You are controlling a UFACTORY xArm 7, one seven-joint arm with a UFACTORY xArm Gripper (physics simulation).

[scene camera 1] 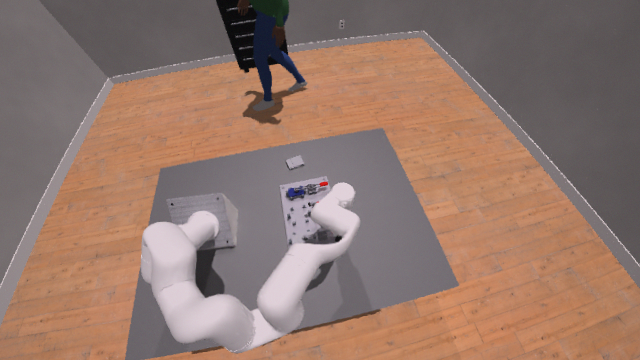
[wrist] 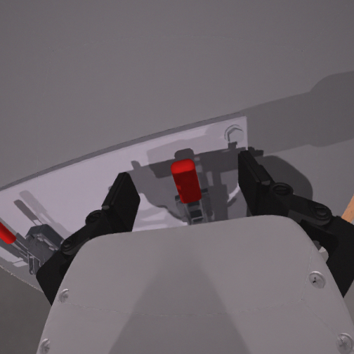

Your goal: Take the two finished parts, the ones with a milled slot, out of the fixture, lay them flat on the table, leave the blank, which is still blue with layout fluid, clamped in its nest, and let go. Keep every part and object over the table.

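Places are measured from the arm's base along level axes (x ahead, y left, z up), in metres.
Where they show: arm's base, origin of its link: (scene camera 1: 204, 225).
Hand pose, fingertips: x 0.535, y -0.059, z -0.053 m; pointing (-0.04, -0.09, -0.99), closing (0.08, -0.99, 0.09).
Things, the pixels of their top centre, and the offset from my fingertips. "spot": a spot on its surface instead. Level surfaces: height alone.
- fixture plate, a spot on its surface: (scene camera 1: 299, 227) spot: dx -0.154, dy +0.039, dz -0.029 m
- blue blank, centre of its top: (scene camera 1: 296, 191) dx -0.158, dy +0.203, dz -0.003 m
- clamp with a red handle, a spot on its surface: (scene camera 1: 324, 184) spot: dx -0.025, dy +0.212, dz +0.017 m
- light grey flat part, centre of its top: (scene camera 1: 294, 161) dx -0.158, dy +0.391, dz -0.029 m
- table, height of its surface: dz -0.043 m
The fixture plate (scene camera 1: 299, 227) (wrist: 75, 185) lies on the grey table, partly under the arm. The blue blank (scene camera 1: 296, 193) sits in its nest at the plate's far end, beside a clamp with a red handle (scene camera 1: 324, 184). A light grey flat part (scene camera 1: 295, 162) lies on the table beyond the plate; its slot is too small to make out. No other finished part can be made out; the arm hides some of the plate. In the wrist view my gripper (wrist: 184, 176) is open and empty, its fingers on either side of a red clamp handle (wrist: 186, 181), not closed on it.
Another clamp (wrist: 44, 239) with a red handle (wrist: 7, 234) is at the left in the wrist view. A bolt (wrist: 234, 134) marks a plate corner. The arm's grey riser (scene camera 1: 228, 220) stands left of the plate on the table (scene camera 1: 400, 240). A person (scene camera 1: 265, 45) is beyond the table.
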